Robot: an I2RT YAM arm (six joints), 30 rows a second.
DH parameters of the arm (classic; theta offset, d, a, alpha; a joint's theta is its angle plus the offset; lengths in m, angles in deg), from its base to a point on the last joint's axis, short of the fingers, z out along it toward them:
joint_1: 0 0.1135 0.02 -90
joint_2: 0 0 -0.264 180
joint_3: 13.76 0 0.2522 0
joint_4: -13.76 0 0.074 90
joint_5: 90 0 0 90
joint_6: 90 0.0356 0 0
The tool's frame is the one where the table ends.
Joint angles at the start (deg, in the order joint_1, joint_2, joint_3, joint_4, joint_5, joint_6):
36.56 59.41 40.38 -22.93 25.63 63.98
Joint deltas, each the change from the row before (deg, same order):
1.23 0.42 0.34 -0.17 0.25 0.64
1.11 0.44 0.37 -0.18 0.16 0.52
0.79 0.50 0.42 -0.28 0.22 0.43
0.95 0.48 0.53 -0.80 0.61 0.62
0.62 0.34 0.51 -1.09 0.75 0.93
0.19 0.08 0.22 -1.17 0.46 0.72
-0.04 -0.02 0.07 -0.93 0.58 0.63
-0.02 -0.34 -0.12 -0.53 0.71 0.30
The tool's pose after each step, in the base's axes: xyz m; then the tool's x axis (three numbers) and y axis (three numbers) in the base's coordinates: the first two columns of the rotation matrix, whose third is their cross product. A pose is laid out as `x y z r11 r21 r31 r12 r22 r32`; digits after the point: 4 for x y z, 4 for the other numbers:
0.1810 0.1207 0.2470 -0.4948 0.6449 -0.5824 0.3529 0.7616 0.5435
0.1797 0.1249 0.2474 -0.5041 0.6408 -0.5790 0.3455 0.7641 0.5448
0.1792 0.1283 0.2477 -0.5104 0.6375 -0.5772 0.3426 0.7663 0.5434
0.1780 0.1315 0.2481 -0.5153 0.6332 -0.5775 0.3443 0.7701 0.5371
0.1769 0.1332 0.2485 -0.5141 0.6349 -0.5767 0.3548 0.7696 0.5309
0.1758 0.1329 0.2481 -0.5137 0.6365 -0.5753 0.3682 0.7692 0.5222
0.1752 0.1317 0.2475 -0.5082 0.6402 -0.5761 0.3830 0.7671 0.5146
0.1741 0.1301 0.2475 -0.4994 0.6427 -0.5810 0.3915 0.7656 0.5104

